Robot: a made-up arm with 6 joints. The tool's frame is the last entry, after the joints. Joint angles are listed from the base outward. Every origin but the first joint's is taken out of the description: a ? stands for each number. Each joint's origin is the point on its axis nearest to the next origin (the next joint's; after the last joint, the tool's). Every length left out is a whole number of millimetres.
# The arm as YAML. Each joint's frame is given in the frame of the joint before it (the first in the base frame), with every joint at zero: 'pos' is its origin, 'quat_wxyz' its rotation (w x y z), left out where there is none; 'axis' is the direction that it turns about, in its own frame. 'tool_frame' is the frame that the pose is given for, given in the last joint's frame.
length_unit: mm
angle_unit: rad
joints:
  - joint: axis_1
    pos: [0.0, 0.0, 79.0]
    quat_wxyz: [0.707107, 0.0, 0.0, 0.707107]
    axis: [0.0, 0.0, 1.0]
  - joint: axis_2
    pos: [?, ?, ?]
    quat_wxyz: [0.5, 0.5, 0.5, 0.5]
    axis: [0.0, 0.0, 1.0]
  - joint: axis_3
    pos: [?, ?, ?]
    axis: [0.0, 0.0, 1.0]
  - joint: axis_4
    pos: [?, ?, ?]
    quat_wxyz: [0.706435, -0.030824, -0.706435, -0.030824]
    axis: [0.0, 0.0, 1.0]
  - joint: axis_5
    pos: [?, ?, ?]
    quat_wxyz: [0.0, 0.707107, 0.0, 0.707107]
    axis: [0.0, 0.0, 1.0]
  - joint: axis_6
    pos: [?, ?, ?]
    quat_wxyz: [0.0, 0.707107, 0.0, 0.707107]
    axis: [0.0, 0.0, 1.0]
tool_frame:
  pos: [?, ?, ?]
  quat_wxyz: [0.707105, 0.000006, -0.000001, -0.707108]
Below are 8 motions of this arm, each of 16 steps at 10 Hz.
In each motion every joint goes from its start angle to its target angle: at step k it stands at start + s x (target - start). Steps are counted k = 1, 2, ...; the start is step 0. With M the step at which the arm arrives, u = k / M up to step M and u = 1 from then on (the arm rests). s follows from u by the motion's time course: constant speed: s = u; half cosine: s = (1 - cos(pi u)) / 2; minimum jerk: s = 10 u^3 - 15 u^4 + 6 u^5.
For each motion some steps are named. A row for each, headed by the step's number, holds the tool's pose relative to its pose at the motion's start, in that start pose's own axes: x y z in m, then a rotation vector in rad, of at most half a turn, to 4 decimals.
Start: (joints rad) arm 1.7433 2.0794 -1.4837 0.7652 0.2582 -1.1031
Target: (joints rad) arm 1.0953 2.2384 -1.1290 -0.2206 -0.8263 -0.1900
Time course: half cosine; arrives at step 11
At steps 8, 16:
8: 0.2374 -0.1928 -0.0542 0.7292 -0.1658 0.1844
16: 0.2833 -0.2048 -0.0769 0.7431 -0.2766 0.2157

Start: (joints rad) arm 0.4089 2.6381 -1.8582 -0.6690 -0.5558 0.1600
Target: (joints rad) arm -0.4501 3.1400 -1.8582 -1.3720 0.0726 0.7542
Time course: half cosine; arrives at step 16
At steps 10, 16:
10: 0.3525 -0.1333 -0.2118 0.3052 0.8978 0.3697
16: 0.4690 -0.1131 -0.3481 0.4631 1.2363 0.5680

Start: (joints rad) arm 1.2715 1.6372 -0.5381 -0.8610 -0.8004 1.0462
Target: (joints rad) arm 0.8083 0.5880 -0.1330 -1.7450 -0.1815 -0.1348
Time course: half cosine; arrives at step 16
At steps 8, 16:
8: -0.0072 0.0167 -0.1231 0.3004 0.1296 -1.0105
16: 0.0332 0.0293 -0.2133 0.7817 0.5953 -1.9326

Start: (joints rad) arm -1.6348 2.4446 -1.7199 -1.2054 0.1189 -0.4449
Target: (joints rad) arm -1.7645 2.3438 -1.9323 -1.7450 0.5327 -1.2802
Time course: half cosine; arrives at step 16
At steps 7, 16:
7: 0.0497 -0.0473 -0.0195 0.0368 0.2433 -0.4926
16: 0.1247 -0.1163 -0.0696 -0.0722 0.7071 -1.1503

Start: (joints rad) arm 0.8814 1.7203 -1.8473 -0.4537 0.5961 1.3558
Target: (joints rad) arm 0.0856 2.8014 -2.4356 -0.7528 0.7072 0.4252
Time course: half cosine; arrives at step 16
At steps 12, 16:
12: -0.1295 -0.4750 0.2541 0.9308 0.1157 -0.7219
16: -0.1348 -0.5843 0.2461 1.0684 0.2377 -0.7975

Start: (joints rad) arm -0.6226 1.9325 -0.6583 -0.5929 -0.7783 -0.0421
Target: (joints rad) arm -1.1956 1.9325 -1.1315 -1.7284 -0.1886 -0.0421
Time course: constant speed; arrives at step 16
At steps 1, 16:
1: 0.0002 -0.0141 0.0003 -0.0063 0.0209 -0.0472
16: 0.0328 -0.2608 -0.1083 0.1766 0.6872 -0.8388

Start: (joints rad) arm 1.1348 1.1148 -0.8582 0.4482 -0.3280 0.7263
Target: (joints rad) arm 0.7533 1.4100 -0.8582 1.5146 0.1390 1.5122
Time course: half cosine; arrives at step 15
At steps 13, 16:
13: -0.0474 -0.1473 0.0435 0.5362 -0.4270 1.7878
16: -0.0502 -0.1532 0.0443 0.5351 -0.4553 1.8736

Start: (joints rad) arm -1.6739 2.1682 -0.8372 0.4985 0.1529 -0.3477
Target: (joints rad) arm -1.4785 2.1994 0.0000 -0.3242 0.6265 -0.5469
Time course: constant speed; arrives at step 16
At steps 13, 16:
13: 0.2746 -0.0343 -0.0592 -0.0857 1.1568 -0.8777
16: 0.3182 -0.0522 -0.1012 -0.1419 1.4318 -1.0618

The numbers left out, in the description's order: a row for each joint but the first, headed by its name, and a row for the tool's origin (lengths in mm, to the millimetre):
axis_2: 0.0 0.0 0.0
axis_3: 322.0 44.0 0.0
axis_4: -319.0 56.0 0.0
axis_5: 0.0 0.0 0.0
axis_6: 67.0 0.0 0.0
tool: 0.0 0.0 0.0

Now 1 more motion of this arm.
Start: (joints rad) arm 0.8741 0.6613 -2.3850 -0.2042 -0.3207 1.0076
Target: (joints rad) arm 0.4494 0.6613 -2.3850 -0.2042 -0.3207 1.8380
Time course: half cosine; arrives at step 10
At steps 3, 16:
3: 0.0243 0.0209 0.0011 -0.0250 0.0390 0.0969
16: 0.1300 0.0828 -0.0084 -0.0535 0.2192 0.4666

